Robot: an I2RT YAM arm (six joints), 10 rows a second.
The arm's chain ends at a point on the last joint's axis. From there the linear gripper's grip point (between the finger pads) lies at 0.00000 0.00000 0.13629 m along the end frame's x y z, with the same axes.
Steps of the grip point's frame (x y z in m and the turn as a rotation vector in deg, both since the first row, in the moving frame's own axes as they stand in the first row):
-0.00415 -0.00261 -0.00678 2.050 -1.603 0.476
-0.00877 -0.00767 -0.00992 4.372 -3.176 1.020
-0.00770 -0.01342 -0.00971 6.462 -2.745 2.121
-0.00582 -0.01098 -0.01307 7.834 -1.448 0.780
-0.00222 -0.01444 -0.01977 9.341 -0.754 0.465
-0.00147 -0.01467 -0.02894 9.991 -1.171 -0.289
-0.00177 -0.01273 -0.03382 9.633 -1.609 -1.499
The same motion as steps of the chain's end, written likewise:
-0.00036 0.00228 -0.00664 2.050 -1.603 0.476
-0.00132 0.00278 -0.00931 4.372 -3.176 1.020
-0.00147 0.00203 -0.00869 6.462 -2.745 2.121
-0.00251 0.00762 -0.01175 7.834 -1.448 0.780
-0.00052 0.00769 -0.01795 9.341 -0.754 0.465
0.00136 0.00897 -0.02684 9.991 -1.171 -0.289
0.00234 0.01002 -0.03184 9.633 -1.609 -1.499

